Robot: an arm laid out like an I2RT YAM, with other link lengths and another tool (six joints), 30 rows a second.
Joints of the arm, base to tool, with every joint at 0 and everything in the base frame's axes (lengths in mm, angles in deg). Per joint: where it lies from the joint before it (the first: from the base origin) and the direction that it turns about. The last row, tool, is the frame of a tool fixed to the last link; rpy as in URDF.
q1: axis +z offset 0 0 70
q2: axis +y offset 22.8 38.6 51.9
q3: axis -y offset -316.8 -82.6 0
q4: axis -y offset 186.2 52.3 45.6
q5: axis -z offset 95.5 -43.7 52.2
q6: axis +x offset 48.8 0 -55.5
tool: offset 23 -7 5 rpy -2.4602 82.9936 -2.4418
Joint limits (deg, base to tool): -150..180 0..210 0..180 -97..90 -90..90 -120..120
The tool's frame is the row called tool.
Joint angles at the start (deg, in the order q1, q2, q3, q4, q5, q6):
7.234, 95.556, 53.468, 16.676, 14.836, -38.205
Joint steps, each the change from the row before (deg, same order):
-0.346, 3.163, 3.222, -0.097, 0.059, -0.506
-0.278, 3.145, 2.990, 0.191, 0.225, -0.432
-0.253, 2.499, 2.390, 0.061, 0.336, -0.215
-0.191, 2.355, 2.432, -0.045, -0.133, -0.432
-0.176, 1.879, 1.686, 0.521, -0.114, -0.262
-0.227, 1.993, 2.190, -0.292, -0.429, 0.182
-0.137, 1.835, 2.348, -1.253, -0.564, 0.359
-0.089, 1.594, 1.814, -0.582, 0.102, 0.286
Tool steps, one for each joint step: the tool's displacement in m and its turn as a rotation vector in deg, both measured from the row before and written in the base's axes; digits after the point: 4 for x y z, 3 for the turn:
0.0172, -0.0002, -0.0021, -0.484, 0.109, -0.189
0.0167, -0.0002, -0.0034, -0.479, 0.020, -0.302
0.0130, -0.0007, -0.0035, -0.341, 0.067, -0.467
0.0126, 0.0002, -0.0032, -0.326, 0.047, 0.108
0.0099, -0.0001, -0.0029, -0.151, -0.277, 0.035
0.0106, -0.0002, -0.0034, 0.335, 0.083, 0.087
0.0094, 0.0005, -0.0042, 0.490, 0.702, 0.222
0.0079, -0.0001, -0.0038, 0.175, 0.310, -0.303

